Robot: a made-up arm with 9 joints. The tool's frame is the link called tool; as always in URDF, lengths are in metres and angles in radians.
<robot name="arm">
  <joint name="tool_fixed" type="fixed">
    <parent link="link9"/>
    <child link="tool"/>
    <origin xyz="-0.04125 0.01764 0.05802" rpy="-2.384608 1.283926 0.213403"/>
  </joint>
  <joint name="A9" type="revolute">
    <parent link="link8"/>
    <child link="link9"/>
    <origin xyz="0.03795 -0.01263 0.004" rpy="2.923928 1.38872 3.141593"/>
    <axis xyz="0 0 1"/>
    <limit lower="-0.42" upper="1.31" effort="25" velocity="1.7"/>
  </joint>
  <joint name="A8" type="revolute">
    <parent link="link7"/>
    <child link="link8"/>
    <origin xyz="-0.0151 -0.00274 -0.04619" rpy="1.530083 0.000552 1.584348"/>
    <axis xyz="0 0 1"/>
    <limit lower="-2.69" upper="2.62" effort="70" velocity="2.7"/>
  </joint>
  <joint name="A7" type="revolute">
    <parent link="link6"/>
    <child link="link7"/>
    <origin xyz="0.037 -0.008 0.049" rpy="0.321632 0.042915 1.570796"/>
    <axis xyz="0 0 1"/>
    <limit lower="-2.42" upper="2.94" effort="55" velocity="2.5"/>
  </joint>
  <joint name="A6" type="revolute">
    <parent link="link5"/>
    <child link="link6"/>
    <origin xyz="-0.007 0.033 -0.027" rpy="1.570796 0 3.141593"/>
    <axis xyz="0 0 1"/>
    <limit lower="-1.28" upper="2.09" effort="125" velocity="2.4"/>
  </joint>
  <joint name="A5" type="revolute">
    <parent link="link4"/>
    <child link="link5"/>
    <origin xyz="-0.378 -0.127 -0.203" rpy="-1.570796 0 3.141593"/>
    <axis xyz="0 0 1"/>
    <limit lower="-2.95" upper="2.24" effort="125" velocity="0.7"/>
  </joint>
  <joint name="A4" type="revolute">
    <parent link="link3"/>
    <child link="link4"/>
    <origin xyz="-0.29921 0.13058 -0.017" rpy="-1.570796 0 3.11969"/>
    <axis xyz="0 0 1"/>
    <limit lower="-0.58" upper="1.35" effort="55" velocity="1.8"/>
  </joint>
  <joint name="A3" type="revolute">
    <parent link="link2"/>
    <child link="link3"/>
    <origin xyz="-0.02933 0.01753 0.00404" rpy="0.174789 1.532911 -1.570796"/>
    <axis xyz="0 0 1"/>
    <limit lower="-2.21" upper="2.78" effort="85" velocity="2"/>
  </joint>
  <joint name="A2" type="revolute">
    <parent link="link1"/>
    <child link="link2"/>
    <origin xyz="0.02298 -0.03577 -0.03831" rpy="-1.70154 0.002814 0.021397"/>
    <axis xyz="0 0 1"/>
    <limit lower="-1.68" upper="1.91" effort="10" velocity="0.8"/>
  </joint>
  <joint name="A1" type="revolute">
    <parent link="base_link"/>
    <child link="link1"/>
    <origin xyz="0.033 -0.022 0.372" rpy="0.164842 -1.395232 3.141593"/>
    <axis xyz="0 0 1"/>
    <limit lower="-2.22" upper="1.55" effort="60" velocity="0.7"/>
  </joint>
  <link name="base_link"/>
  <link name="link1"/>
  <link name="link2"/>
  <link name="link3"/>
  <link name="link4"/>
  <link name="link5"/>
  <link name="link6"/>
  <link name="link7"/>
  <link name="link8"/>
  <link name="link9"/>
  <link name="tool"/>
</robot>
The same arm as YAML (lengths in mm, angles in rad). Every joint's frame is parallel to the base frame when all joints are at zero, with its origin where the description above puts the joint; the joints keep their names.
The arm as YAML. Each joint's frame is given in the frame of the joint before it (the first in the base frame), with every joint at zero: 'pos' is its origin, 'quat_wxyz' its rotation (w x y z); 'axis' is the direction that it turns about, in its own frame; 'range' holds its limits. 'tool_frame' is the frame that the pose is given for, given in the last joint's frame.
length_unit: mm
angle_unit: rad
joints:
  - joint: A1
    pos: [33.0, -22.0, 372.0]
    quat_wxyz: [1.0, 0.0, 0.0, 0.0]
    axis: [0.971281, 0.164097, 0.172297]
    range: [-2.22, 1.55]
  - joint: A2
    pos: [-47.0, 29.0, 15.0]
    quat_wxyz: [1.0, 0.0, 0.0, 0.0]
    axis: [0.0373, -0.999187, -0.0153]
    range: [-1.68, 1.91]
  - joint: A3
    pos: [-12.0, -4.0, -32.0]
    quat_wxyz: [1.0, 0.0, 0.0, 0.0]
    axis: [1.0, 0.0, 0.0]
    range: [-2.21, 2.78]
  - joint: A4
    pos: [-17.0, -302.0, 124.0]
    quat_wxyz: [1.0, 0.0, 0.0, 0.0]
    axis: [0.0, 0.0, -1.0]
    range: [-0.58, 1.35]
  - joint: A5
    pos: [127.0, 378.0, 203.0]
    quat_wxyz: [1.0, 0.0, 0.0, 0.0]
    axis: [1.0, 0.0, 0.0]
    range: [-2.95, 2.24]
  - joint: A6
    pos: [-27.0, -7.0, 33.0]
    quat_wxyz: [1.0, 0.0, 0.0, 0.0]
    axis: [0.0, 0.0, 1.0]
    range: [-1.28, 2.09]
  - joint: A7
    pos: [-8.0, -37.0, 49.0]
    quat_wxyz: [1.0, 0.0, 0.0, 0.0]
    axis: [0.040702, -0.316116, 0.947847]
    range: [-2.42, 2.94]
  - joint: A8
    pos: [-17.0, 12.0, -44.0]
    quat_wxyz: [1.0, 0.0, 0.0, 0.0]
    axis: [1.0, 0.0, 0.0]
    range: [-2.69, 2.62]
  - joint: A9
    pos: [4.0, 40.0, 0.0]
    quat_wxyz: [1.0, 0.0, 0.0, 0.0]
    axis: [-0.176799, 0.842898, 0.508199]
    range: [-0.42, 1.31]
tool_frame:
  pos: [31.0, 47.0, 47.0]
  quat_wxyz: [0.641545, -0.195955, 0.515064, -0.533602]

